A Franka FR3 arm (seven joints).
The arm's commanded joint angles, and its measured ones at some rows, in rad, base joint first. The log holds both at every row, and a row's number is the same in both.
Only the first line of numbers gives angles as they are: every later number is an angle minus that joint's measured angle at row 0.
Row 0, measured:
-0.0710, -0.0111, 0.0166, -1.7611, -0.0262, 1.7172, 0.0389
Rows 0 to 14, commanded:
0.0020, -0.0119, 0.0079, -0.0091, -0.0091, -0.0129, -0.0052
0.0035, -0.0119, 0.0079, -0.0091, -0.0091, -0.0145, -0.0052
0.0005, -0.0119, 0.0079, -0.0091, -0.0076, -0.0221, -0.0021
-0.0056, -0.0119, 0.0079, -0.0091, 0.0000, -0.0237, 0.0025
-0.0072, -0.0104, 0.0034, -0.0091, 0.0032, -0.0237, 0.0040
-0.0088, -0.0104, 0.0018, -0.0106, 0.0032, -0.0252, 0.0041
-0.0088, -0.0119, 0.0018, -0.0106, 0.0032, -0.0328, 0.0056
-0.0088, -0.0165, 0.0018, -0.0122, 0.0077, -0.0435, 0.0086
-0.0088, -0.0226, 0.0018, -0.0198, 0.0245, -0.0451, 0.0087
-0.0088, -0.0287, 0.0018, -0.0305, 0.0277, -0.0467, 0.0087
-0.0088, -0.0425, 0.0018, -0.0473, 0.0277, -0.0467, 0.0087
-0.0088, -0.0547, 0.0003, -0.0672, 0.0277, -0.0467, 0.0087
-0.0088, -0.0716, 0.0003, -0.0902, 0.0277, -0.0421, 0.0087
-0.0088, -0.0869, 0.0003, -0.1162, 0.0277, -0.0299, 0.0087
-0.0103, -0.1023, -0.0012, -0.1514, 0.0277, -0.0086, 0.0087
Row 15, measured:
-0.0019, -0.0273, -0.0023, -0.0412, 0.0078, -0.0456, 0.0013
